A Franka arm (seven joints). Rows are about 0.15 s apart.
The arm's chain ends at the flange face. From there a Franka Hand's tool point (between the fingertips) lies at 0.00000 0.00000 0.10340 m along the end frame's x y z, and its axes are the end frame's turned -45 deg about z.
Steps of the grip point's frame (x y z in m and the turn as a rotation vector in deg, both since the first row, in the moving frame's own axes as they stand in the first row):
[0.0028, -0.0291, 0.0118, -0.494, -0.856, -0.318]
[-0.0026, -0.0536, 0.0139, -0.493, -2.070, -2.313]
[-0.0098, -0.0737, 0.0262, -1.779, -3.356, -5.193]
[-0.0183, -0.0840, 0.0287, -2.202, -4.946, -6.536]
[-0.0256, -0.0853, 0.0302, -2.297, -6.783, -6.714]
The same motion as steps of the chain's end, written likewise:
[-0.0181, -0.0243, 0.0118, -0.955, -0.256, -0.318]
[-0.0378, -0.0394, 0.0140, -1.812, -1.115, -2.313]
[-0.0573, -0.0518, 0.0264, -3.631, -1.115, -5.193]
[-0.0694, -0.0557, 0.0292, -5.054, -1.940, -6.536]
[-0.0734, -0.0541, 0.0310, -6.421, -3.172, -6.714]

